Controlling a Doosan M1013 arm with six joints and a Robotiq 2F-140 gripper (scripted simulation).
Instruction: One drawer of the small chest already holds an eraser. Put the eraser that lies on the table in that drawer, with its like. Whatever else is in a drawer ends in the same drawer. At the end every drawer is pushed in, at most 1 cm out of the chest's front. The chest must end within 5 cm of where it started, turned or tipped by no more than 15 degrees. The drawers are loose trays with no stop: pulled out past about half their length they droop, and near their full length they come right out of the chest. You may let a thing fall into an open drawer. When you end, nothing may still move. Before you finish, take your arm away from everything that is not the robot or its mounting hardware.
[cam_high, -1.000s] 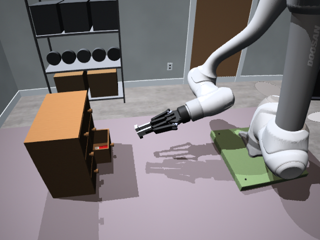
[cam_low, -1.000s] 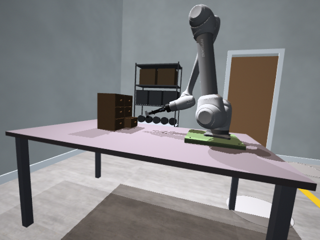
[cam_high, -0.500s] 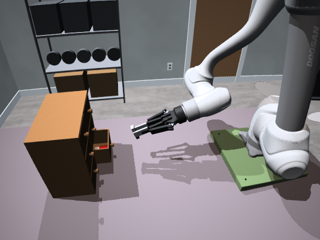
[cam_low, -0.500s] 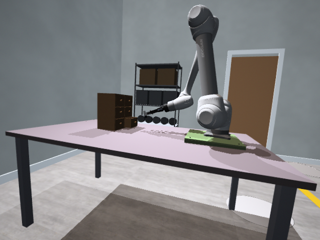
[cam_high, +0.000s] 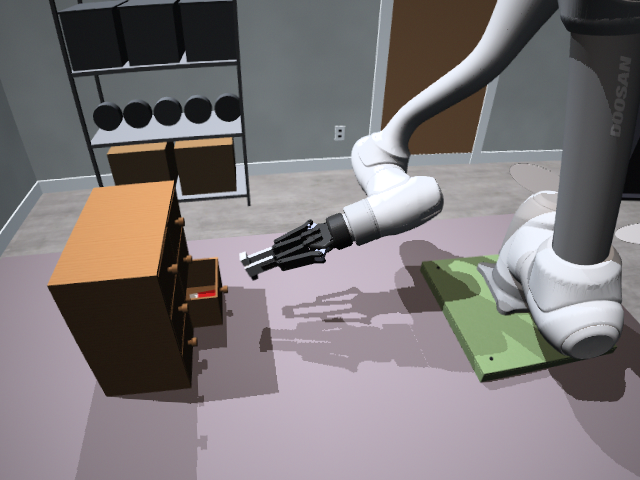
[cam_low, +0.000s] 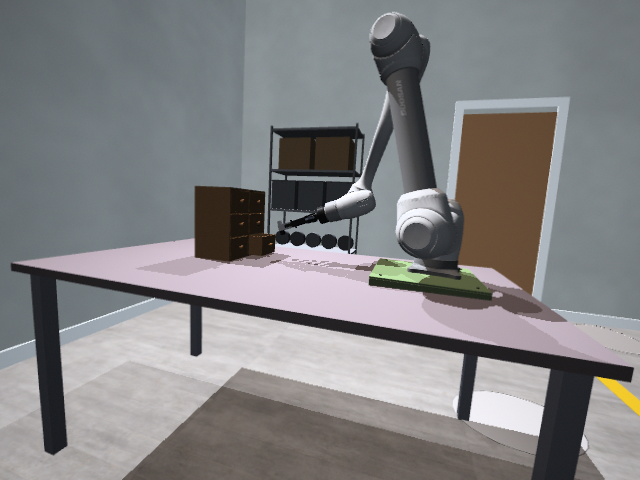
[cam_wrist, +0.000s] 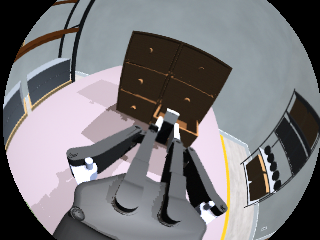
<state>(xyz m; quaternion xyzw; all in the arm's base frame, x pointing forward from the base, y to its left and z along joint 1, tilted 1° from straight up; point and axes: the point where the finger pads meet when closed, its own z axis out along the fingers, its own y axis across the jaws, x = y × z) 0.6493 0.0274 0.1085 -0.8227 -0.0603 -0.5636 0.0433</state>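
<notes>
My hand is 16 cm short of the white eraser, 3 cm to the left of it and 13 cm above it. Also, from my hand: black-and-white eraser 3 cm ahead.
</notes>
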